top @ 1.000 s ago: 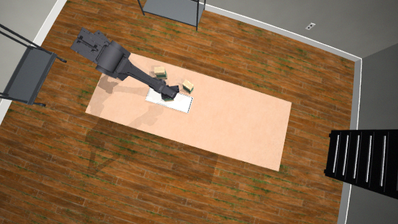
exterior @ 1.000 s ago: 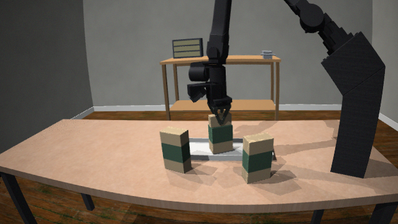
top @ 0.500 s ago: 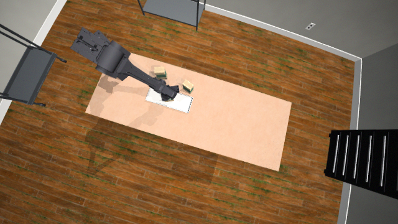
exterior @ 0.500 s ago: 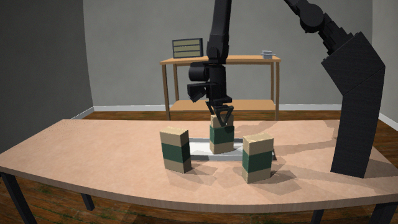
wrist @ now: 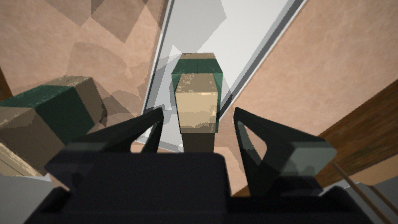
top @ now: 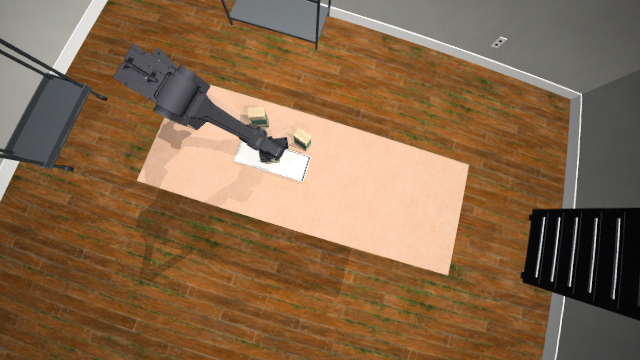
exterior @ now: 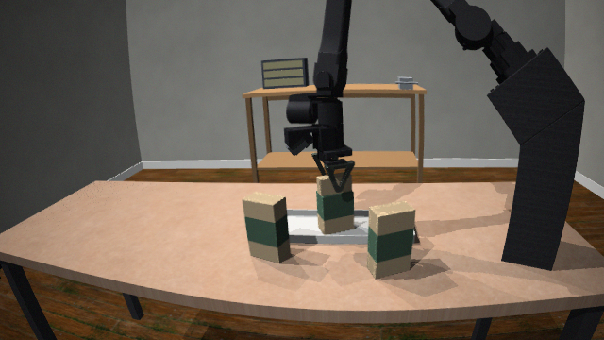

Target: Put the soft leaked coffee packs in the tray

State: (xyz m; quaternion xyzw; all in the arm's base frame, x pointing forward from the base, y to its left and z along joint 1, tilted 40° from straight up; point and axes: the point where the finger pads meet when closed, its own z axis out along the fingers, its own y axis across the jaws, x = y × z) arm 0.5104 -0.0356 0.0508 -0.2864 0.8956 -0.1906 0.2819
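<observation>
My hand is 120 mm above the white tray.
</observation>
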